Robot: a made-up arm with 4 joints.
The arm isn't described. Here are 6 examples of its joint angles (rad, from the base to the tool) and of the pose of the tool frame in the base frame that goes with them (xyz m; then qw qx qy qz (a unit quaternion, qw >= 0)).
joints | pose
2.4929 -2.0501 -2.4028 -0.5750 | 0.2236 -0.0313 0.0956 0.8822 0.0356 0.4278 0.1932
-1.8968 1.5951 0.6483 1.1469 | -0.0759 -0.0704 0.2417 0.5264 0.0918 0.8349 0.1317
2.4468 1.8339 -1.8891 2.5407 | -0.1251 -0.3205 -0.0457 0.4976 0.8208 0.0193 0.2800
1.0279 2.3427 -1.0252 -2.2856 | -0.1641 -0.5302 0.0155 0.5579 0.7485 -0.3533 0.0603
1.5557 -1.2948 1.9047 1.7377 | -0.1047 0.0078 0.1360 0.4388 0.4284 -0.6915 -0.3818
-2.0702 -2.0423 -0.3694 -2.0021 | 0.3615 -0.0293 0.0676 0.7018 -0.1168 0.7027 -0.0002
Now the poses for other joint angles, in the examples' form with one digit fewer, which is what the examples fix.
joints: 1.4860 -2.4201 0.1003 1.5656
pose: 0.006 -0.090 0.300 0.062 0.353 -0.057 -0.932
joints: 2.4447 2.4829 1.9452 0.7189
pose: -0.095 -0.082 0.086 0.522 0.304 0.750 -0.268
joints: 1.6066 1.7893 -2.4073 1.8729
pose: -0.068 -0.264 0.268 0.803 0.279 0.463 0.251
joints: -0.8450 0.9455 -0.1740 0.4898
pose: -0.153 -0.041 0.147 0.491 0.193 0.821 0.219
